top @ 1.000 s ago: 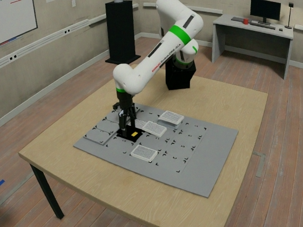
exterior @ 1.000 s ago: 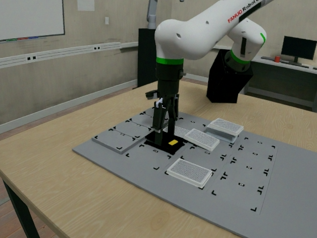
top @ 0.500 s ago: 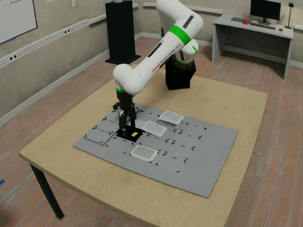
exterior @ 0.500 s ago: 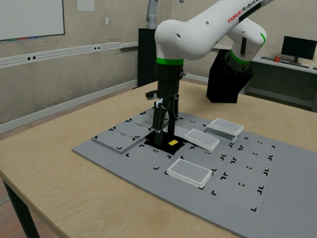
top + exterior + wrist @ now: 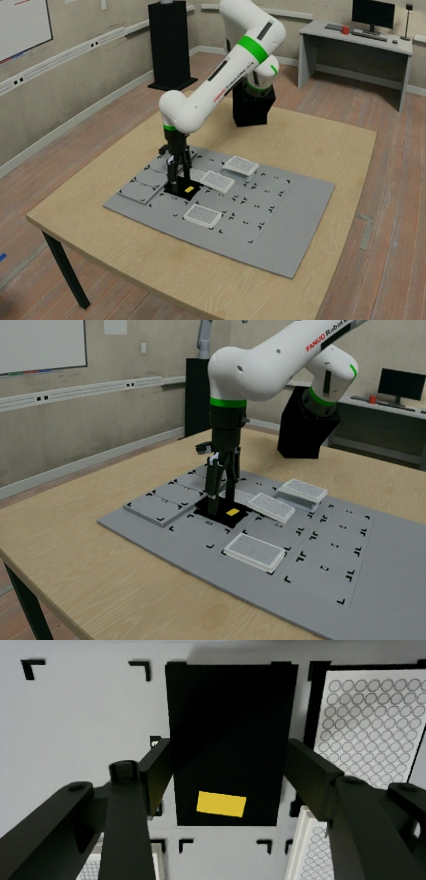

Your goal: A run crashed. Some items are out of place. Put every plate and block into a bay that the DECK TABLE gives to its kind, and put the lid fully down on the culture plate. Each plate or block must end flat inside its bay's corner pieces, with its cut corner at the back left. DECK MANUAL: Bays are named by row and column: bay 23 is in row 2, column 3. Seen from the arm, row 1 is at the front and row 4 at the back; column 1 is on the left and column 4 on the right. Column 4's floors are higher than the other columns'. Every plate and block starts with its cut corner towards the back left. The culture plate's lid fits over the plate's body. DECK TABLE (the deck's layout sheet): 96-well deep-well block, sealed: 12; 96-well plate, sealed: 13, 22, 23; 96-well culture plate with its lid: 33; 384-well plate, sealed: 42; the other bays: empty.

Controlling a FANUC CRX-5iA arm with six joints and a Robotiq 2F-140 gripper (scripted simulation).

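My hand is 2 cm above the lid. Also, from my hand: 384-well plate: 10 cm ahead, 17 cm to the left, 4 cm below; bay label 43: 6 cm ahead, 5 cm below; 96-well plate: 11 cm behind, 1 cm to the right, 4 cm below.
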